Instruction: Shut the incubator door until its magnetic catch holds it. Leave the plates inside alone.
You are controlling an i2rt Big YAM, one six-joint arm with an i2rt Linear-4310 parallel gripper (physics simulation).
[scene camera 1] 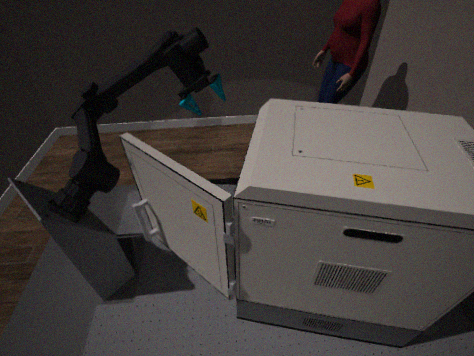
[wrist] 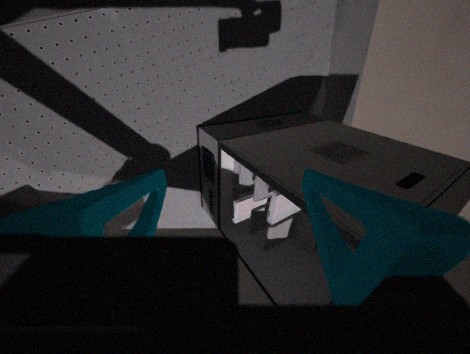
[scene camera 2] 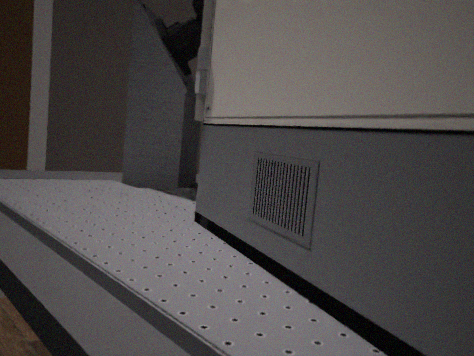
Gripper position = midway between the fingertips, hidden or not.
Note:
In view: the gripper (scene camera 1: 213, 108) and a white incubator (scene camera 1: 346, 217).
The gripper also shows in the wrist view (wrist: 234, 176).

